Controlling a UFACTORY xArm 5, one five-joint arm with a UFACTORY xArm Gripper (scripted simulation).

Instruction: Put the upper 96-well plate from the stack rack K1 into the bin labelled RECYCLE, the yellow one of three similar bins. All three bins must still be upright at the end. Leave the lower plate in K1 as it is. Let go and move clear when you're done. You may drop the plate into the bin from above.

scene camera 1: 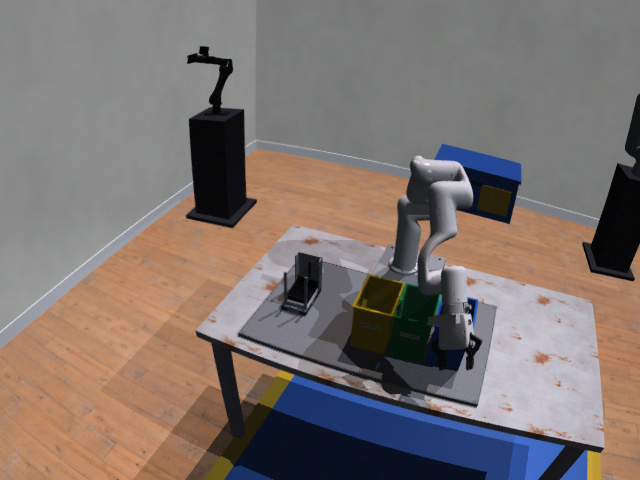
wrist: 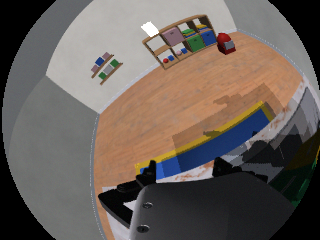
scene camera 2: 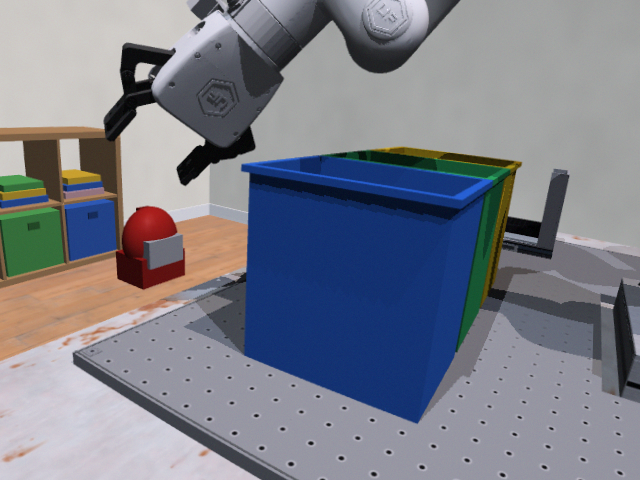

Scene:
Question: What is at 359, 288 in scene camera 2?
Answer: A blue bin.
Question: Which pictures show my gripper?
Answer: Scene camera 1, the wrist view and scene camera 2: all of them.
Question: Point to a yellow bin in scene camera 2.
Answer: At 508, 184

